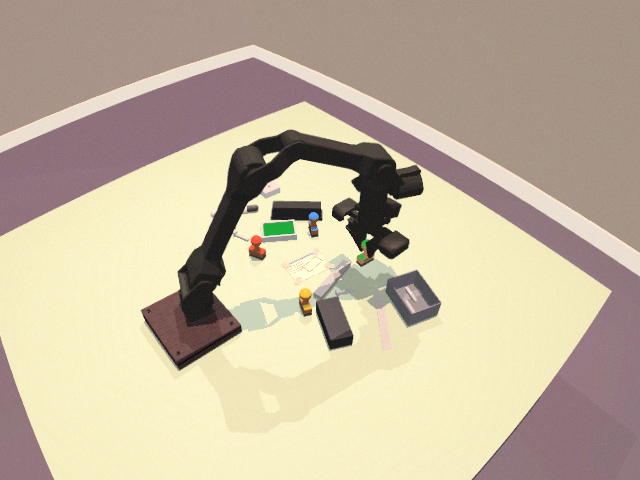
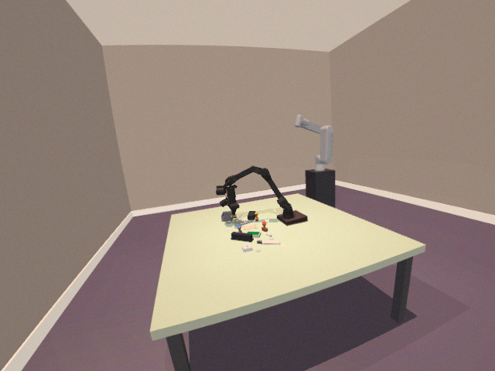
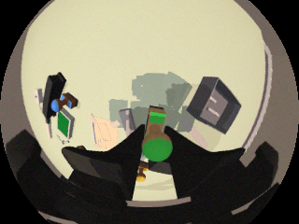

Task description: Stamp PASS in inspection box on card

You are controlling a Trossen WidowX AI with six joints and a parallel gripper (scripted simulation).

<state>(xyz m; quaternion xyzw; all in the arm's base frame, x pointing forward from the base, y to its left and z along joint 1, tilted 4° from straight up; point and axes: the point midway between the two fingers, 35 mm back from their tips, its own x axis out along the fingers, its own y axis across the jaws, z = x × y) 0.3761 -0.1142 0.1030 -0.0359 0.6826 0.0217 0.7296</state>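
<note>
My gripper tip is 80 mm past the green ink pad, 240 mm to the right of it and 70 mm above it. Also, from my gripper tip: grey bar: 70 mm behind, 30 mm to the left, 70 mm below; green-knobbed PASS stamp: right at my gripper tip; grey tray: 30 mm ahead, 130 mm to the right, 60 mm below.
</note>
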